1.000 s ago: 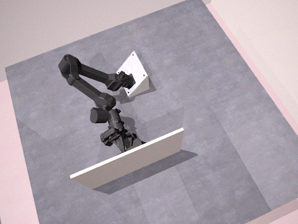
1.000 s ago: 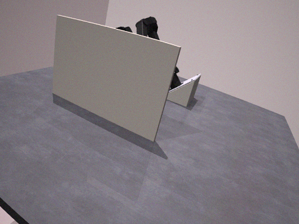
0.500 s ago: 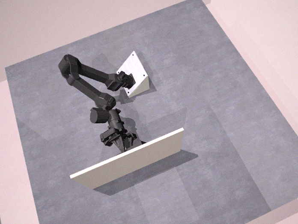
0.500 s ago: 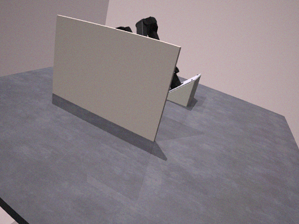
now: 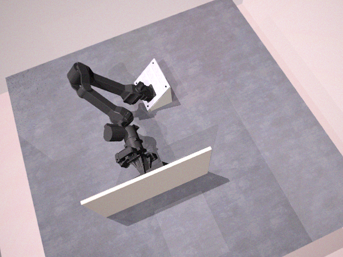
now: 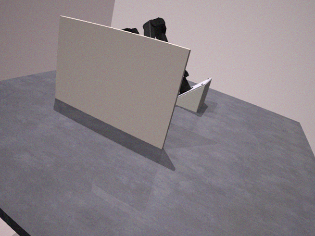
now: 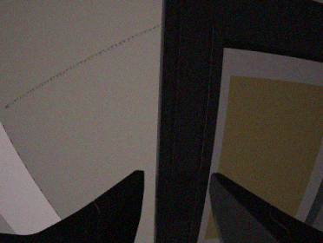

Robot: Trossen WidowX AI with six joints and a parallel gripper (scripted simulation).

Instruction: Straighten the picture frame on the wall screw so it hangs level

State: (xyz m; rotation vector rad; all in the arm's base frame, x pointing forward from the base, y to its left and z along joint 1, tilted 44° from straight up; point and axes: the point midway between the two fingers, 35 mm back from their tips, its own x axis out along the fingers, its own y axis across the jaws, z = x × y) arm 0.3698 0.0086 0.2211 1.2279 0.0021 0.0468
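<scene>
My gripper tip is now 1 cm short of the picture frame, 2 cm to the right of it and 5 cm above it. Round my gripper tip: wall panel (2 cm ahead, 1 cm to the left, 6 cm below).
</scene>
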